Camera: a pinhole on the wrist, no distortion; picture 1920 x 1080 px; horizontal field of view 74.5 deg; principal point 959.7 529.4 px. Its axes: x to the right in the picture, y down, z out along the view. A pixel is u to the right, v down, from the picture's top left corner.
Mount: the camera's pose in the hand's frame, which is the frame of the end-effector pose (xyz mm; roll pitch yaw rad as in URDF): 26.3 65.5 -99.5 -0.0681 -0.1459 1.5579
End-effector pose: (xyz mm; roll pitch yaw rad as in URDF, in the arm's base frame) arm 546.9 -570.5 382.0 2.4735 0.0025 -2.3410
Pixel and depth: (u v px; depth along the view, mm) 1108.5 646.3 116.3
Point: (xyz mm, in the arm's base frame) 499.0 -534.7 407.7
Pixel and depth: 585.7 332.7 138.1
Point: 503.8 -581.0 359.4
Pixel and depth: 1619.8 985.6 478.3
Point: 353.6 -136.8 224.1
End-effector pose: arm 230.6 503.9 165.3 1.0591 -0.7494 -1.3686
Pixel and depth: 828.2 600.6 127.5
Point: 222.3 523.6 202.5
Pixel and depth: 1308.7 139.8 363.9
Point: 27.4 539.6 414.3
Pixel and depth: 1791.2 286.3 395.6
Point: 29.7 678.6 507.0
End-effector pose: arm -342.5 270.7 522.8 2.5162 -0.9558 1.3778
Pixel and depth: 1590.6 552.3 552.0
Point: 177.9 358.9 368.2
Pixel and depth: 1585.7 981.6 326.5
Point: -59.9 222.7 381.7
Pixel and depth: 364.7 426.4 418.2
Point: -272.2 560.2 347.6
